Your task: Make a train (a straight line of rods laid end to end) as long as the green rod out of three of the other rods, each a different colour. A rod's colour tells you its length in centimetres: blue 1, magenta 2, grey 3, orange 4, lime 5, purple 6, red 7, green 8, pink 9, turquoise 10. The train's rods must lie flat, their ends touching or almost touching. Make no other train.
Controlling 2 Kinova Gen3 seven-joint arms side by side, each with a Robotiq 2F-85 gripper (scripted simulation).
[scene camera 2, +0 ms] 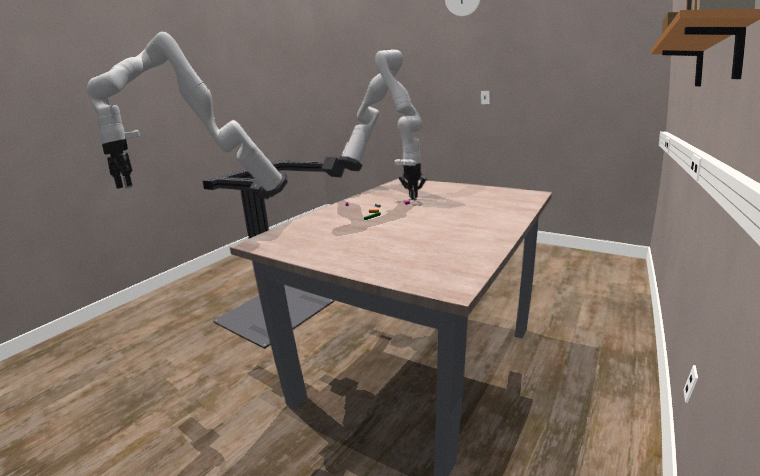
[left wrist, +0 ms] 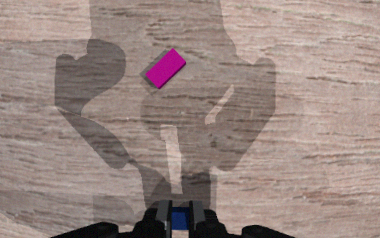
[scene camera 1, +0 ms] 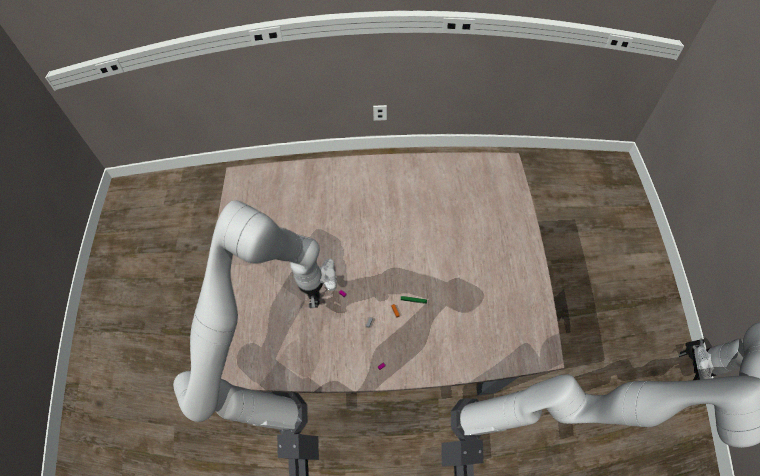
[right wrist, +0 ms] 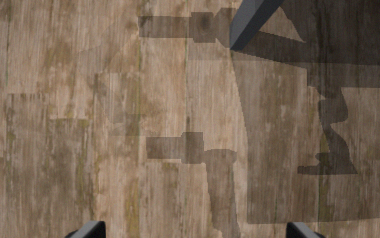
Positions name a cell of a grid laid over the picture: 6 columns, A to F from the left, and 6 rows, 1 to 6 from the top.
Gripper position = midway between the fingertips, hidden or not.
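There is my left gripper (left wrist: C6), which I can see here. My right gripper (scene camera 2: A3) is visible to me too, and so is a magenta rod (left wrist: C2).
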